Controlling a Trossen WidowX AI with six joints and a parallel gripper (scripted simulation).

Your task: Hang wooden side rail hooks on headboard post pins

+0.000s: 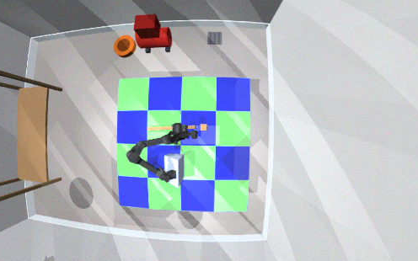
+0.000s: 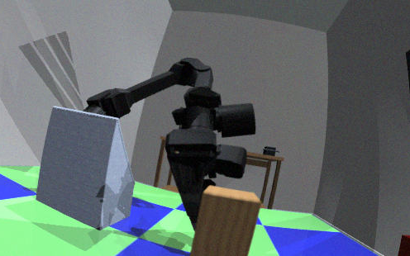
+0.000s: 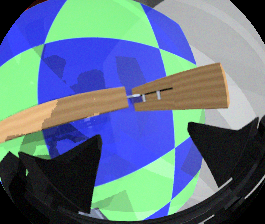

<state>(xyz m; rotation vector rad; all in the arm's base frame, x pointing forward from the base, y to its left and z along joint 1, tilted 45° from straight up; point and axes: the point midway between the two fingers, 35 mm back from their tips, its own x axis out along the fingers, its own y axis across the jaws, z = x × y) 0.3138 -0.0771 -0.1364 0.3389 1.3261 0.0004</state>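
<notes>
Right now my gripper tip is 3 cm short of the headboard post, 9 cm to the left of it and 3 cm above it.
</notes>
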